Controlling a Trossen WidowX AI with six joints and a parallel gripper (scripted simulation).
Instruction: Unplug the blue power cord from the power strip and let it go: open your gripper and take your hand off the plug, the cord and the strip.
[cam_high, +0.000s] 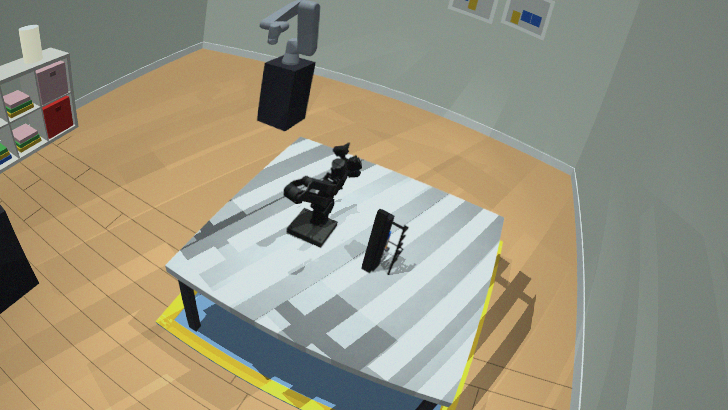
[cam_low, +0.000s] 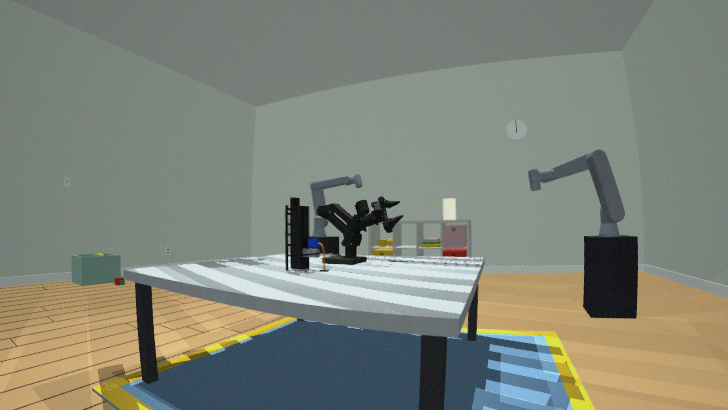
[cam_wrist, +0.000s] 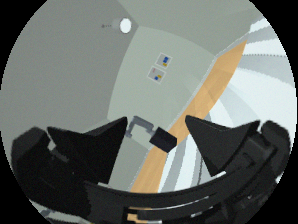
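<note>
Now: gripper tip 330 mm short of the blue plug, 290 mm to the left of it and 150 mm above it.
</note>
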